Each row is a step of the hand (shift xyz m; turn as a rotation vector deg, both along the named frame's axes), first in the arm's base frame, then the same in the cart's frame.
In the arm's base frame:
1: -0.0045 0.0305 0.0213 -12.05 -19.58 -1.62
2: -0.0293 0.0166 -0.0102 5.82 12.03 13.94
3: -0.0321 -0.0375 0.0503 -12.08 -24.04 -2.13
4: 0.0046 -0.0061 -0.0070 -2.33 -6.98 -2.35
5: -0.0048 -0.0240 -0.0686 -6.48 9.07 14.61
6: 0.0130 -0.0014 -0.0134 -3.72 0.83 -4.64
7: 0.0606 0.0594 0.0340 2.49 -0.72 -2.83
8: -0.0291 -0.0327 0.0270 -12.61 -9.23 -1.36
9: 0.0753 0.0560 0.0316 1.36 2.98 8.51
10: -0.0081 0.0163 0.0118 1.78 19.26 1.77
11: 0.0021 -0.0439 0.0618 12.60 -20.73 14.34
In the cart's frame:
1: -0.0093 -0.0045 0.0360 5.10 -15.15 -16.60
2: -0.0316 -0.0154 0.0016 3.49 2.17 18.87
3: 0.0358 -0.0606 0.0037 7.60 -16.25 -20.16
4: 0.0022 0.0053 -0.0087 1.83 -2.95 -6.90
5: -0.0269 0.0197 -0.0648 -0.68 -9.39 15.78
6: 0.0000 0.0166 -0.0087 -5.13 -0.82 -3.00
7: 0.0138 0.0533 0.0730 0.12 3.16 -2.17
8: 0.0209 -0.0462 -0.0084 -1.55 -12.73 -9.03
9: 0.0222 0.0658 0.0706 3.73 -1.80 8.12
10: -0.0077 -0.0074 0.0189 -10.18 6.31 15.29
11: 0.0643 -0.0387 0.0109 27.88 -1.81 -3.68

